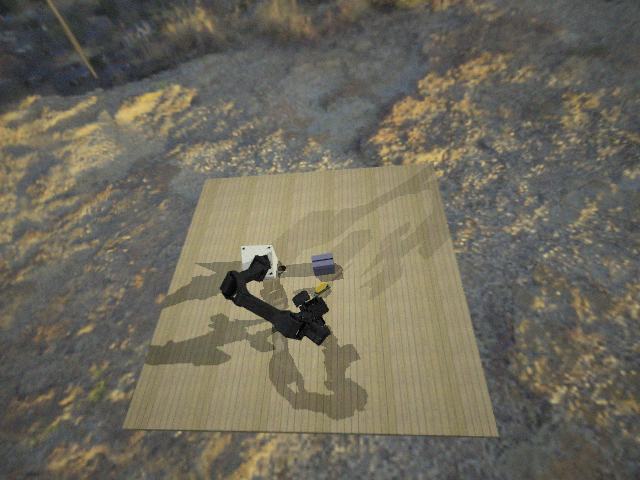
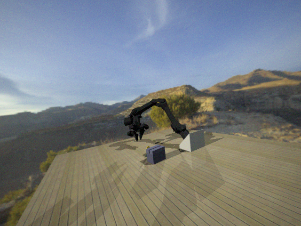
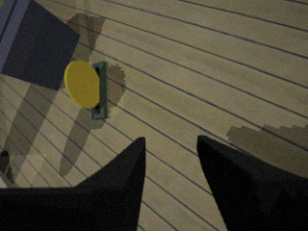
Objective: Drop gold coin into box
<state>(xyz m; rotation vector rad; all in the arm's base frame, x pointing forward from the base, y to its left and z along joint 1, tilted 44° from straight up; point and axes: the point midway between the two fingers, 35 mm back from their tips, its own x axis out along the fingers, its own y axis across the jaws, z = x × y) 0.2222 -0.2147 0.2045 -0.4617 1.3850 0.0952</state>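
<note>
Now: the thin gold coin 20 mm ahead of my gripper tip, 130 mm to the left of it and 40 mm below it.
</note>
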